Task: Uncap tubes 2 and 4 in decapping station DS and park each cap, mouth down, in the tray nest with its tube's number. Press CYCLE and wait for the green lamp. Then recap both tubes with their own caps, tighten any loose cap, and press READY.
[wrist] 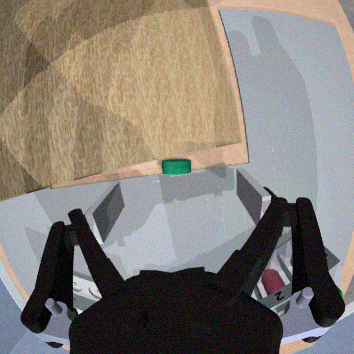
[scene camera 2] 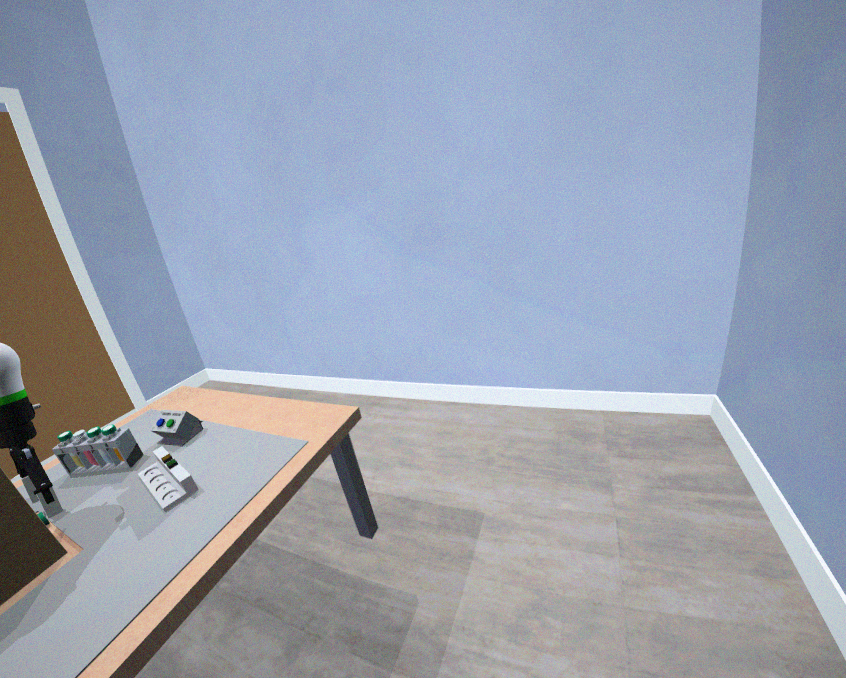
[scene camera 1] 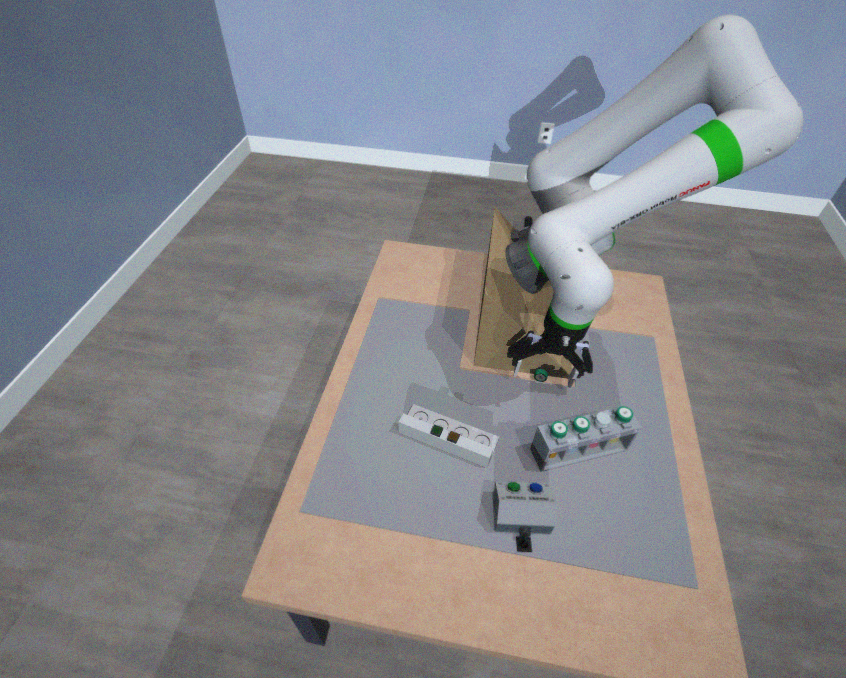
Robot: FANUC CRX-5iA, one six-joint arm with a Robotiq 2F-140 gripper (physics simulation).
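Where they show: gripper, fingertip midpoint: point(wrist: 177, 187) point(scene camera 2: 47, 506) point(scene camera 1: 542, 376); arm's base, link origin: point(scene camera 1: 522, 268).
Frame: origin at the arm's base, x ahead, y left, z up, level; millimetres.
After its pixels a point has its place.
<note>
My gripper point(scene camera 1: 545, 375) @[z -130, x 259, y 71 mm] point(scene camera 2: 46, 495) @[z -130, x 259, y 71 mm] point(wrist: 177, 187) @[z -130, x 259, y 71 mm] is open and empty. A loose green cap point(scene camera 1: 540, 375) @[z -143, x 244, y 70 mm] point(scene camera 2: 43, 518) @[z -142, x 238, y 56 mm] point(wrist: 176, 166) @[z -133, x 236, y 74 mm] lies on its side by the wooden panel's front edge, its dark mouth facing scene camera 1. It is ahead of the gap between the fingers in the wrist view. The grey tube rack point(scene camera 1: 573, 459) @[z -160, x 466, y 142 mm] point(scene camera 2: 132, 450) @[z -128, x 482, y 58 mm] holds three green-capped tubes and one uncapped tube point(scene camera 1: 603, 419) @[z -45, x 429, y 181 mm], which is tube 2, with red contents. The white tray point(scene camera 1: 451, 449) @[z -146, x 489, y -135 mm] point(scene camera 2: 185, 482) @[z -128, x 435, y -257 mm] shows no caps in its nests. Its green lamp point(scene camera 1: 437, 430) @[z -111, x 466, y -171 mm] and amber lamp point(scene camera 1: 452, 437) @[z -110, x 479, y -136 mm] look dark.
The control box point(scene camera 1: 523, 516) @[z -109, x 640, y 20 mm] point(scene camera 2: 187, 427) @[z -126, x 609, y -34 mm] has a green button point(scene camera 1: 514, 486) @[z -92, x 587, y -1 mm] point(scene camera 2: 170, 423) @[z -96, x 582, y -8 mm] and a blue button point(scene camera 1: 535, 487) @[z -92, x 583, y 42 mm] point(scene camera 2: 160, 422) @[z -96, x 578, y 38 mm]. A small black block point(scene camera 1: 523, 543) @[z -154, x 675, y 28 mm] sits in front of it. The wooden panel point(scene camera 1: 515, 310) @[z 13, x 180, y -19 mm] point(wrist: 125, 85) @[z -61, x 164, y 57 mm] is by the arm's base, behind the cap.
</note>
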